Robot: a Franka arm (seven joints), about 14 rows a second.
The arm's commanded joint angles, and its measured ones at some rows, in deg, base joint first. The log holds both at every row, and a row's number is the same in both.
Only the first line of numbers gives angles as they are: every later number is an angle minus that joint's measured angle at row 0.
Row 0, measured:
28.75 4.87 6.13 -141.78 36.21 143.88 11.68
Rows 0 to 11, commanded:
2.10 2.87 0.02 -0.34 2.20 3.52 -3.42
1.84 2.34 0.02 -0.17 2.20 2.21 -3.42
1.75 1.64 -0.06 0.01 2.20 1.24 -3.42
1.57 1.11 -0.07 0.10 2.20 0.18 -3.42
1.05 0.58 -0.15 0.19 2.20 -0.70 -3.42
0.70 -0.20 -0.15 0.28 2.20 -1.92 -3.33
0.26 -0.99 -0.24 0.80 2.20 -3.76 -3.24
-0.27 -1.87 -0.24 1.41 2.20 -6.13 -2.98
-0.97 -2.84 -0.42 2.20 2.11 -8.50 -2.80
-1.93 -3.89 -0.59 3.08 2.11 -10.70 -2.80
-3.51 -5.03 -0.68 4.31 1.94 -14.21 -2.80
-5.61 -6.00 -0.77 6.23 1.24 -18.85 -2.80
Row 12, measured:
-1.85 -2.87 -0.90 4.14 0.36 -12.06 -1.07
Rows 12 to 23, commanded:
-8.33 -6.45 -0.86 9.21 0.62 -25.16 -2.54
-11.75 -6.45 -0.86 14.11 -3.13 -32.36 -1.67
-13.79 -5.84 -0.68 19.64 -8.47 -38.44 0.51
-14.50 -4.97 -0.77 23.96 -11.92 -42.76 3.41
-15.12 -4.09 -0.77 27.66 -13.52 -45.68 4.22
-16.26 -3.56 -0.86 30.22 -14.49 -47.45 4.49
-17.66 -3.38 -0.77 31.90 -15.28 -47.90 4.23
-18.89 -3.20 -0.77 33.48 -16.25 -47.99 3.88
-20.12 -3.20 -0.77 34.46 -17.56 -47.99 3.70
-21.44 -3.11 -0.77 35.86 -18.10 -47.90 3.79
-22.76 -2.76 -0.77 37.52 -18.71 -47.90 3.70
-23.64 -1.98 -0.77 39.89 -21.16 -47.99 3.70
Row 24, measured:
-21.01 -4.17 -1.87 34.61 -17.85 -46.51 2.96
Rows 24 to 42, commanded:
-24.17 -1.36 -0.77 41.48 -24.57 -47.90 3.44
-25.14 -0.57 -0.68 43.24 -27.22 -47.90 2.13
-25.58 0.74 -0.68 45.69 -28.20 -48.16 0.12
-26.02 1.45 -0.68 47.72 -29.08 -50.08 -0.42
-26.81 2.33 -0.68 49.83 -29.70 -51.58 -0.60
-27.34 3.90 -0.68 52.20 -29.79 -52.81 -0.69
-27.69 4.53 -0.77 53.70 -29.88 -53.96 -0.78
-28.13 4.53 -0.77 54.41 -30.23 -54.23 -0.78
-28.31 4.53 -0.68 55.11 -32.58 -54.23 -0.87
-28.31 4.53 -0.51 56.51 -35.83 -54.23 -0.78
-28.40 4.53 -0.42 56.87 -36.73 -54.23 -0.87
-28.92 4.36 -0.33 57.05 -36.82 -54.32 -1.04
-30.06 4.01 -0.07 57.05 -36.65 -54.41 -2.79
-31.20 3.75 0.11 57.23 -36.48 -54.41 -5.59
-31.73 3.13 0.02 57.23 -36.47 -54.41 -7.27
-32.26 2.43 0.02 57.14 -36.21 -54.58 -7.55
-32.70 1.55 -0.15 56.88 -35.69 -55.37 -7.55
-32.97 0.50 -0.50 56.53 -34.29 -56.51 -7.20
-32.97 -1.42 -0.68 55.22 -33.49 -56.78 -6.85
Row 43, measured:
-31.73 2.00 -1.46 56.56 -34.96 -55.20 -6.62
